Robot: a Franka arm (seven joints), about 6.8 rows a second.
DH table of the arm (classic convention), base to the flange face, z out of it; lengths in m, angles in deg. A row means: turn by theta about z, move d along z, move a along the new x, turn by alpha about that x. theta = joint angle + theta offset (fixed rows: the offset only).
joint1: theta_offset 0; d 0.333; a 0; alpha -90
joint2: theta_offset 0; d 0; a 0; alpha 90
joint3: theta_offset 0; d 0.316; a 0.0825; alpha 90
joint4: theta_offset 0; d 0; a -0.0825; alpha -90
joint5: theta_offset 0; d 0.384; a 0; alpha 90
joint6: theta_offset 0; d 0; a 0.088; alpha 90
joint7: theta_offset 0; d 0.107; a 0; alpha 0
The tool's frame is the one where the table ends.
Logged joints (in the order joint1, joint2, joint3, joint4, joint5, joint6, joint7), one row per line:
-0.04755, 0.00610, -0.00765, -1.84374, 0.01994, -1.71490, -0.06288
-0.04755, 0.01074, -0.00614, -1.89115, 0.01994, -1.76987, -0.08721
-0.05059, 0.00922, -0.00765, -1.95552, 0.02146, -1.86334, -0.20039
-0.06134, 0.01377, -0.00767, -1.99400, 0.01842, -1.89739, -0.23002
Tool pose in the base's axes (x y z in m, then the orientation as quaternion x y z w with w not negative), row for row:
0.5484, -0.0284, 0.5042, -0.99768, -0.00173, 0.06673, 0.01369
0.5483, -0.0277, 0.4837, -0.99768, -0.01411, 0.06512, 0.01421
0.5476, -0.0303, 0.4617, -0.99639, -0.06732, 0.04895, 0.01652
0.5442, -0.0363, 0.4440, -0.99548, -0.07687, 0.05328, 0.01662
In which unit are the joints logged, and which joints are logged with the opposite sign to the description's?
The joints are logged in radians. Opposite sign: joint6.
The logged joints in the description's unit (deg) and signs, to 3 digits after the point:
-2.724, 0.350, -0.438, -105.639, 1.142, 98.257, -3.603
-2.724, 0.615, -0.352, -108.355, 1.142, 101.406, -4.997
-2.899, 0.528, -0.438, -112.043, 1.230, 106.762, -11.482
-3.515, 0.789, -0.439, -114.248, 1.055, 108.712, -13.179

